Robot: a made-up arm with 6 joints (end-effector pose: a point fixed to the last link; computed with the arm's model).
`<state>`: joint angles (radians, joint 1 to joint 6).
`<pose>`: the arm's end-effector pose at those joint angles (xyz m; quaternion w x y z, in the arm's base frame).
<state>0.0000 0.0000 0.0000 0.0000 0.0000 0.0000</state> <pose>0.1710 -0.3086 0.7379 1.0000 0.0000 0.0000 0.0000</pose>
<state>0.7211 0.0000 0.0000 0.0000 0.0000 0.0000</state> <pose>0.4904 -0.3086 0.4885 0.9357 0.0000 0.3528 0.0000</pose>
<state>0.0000 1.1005 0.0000 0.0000 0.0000 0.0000</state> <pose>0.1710 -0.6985 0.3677 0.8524 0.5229 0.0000 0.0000</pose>
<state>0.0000 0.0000 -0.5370 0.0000 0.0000 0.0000</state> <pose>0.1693 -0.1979 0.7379 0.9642 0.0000 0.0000 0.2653</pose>
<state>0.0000 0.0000 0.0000 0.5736 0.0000 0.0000</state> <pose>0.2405 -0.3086 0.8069 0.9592 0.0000 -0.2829 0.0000</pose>
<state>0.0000 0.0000 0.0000 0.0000 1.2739 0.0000</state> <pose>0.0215 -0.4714 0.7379 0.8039 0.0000 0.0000 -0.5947</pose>
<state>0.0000 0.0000 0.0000 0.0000 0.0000 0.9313</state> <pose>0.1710 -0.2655 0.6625 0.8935 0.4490 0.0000 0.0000</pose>
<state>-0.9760 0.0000 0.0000 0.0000 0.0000 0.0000</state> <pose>-0.3582 -0.3086 0.6385 0.8833 0.0000 -0.4689 0.0000</pose>
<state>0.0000 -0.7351 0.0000 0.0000 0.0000 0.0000</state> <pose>0.1710 0.0563 0.6797 0.9332 -0.3593 0.0000 0.0000</pose>
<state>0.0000 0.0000 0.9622 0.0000 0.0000 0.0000</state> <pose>0.0415 -0.4520 0.7379 0.8865 0.0000 0.0000 -0.4628</pose>
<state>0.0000 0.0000 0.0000 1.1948 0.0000 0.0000</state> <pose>0.2606 -0.3086 0.9107 0.8268 0.0000 -0.5625 0.0000</pose>
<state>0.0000 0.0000 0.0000 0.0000 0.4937 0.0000</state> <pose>0.1396 -0.3938 0.7379 0.9697 0.0000 0.0000 -0.2444</pose>
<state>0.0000 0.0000 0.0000 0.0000 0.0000 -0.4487</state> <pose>0.1710 -0.3013 0.7803 0.9749 -0.2225 0.0000 0.0000</pose>
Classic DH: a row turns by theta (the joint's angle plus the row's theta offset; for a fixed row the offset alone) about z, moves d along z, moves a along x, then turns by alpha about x. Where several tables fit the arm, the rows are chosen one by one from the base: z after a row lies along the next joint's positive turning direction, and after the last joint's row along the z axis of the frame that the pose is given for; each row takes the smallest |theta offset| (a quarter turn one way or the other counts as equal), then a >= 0, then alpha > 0; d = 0 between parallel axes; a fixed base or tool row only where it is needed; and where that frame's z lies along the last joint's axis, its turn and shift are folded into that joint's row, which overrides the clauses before.
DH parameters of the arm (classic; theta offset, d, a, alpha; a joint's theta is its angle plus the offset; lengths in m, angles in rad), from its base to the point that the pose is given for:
base (fixed): 0 0.1897 0 -1.5708
joint 1: -1.5708 -0.2018 0.0453 -1.5708
joint 2: 1.5708 -0.0311 0.0545 -1.5708
joint 3: -1.5708 -0.6552 0.1199 -1.5708
joint 4: 0 0.0327 -0.1026 1.5708
joint 5: -1.5708 0.1471 0.077 -1.5708
joint 6: 0 0.1848 -0.0966 -1.5708
tool (fixed): -1.5708 -0.0052 0 0

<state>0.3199 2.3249 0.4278 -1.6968 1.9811 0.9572</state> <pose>-0.4034 -0.6663 -0.3938 0.3732 0.2473 0.8754 -0.1821</pose>
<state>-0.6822 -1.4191 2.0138 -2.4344 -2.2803 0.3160</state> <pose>-0.2715 0.6814 0.5299 0.5651 0.3215 -0.5141 0.5594</pose>
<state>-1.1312 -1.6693 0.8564 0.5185 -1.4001 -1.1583</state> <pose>0.0632 0.3461 0.2981 0.0920 0.9564 -0.0103 0.2768</pose>
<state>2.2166 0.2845 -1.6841 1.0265 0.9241 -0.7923</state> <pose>0.4769 -0.2224 -0.3230 0.6502 0.3028 0.6838 -0.1343</pose>
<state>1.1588 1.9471 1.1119 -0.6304 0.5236 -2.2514</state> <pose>-0.3069 -0.6106 0.0117 0.3031 0.3237 0.7354 0.5124</pose>
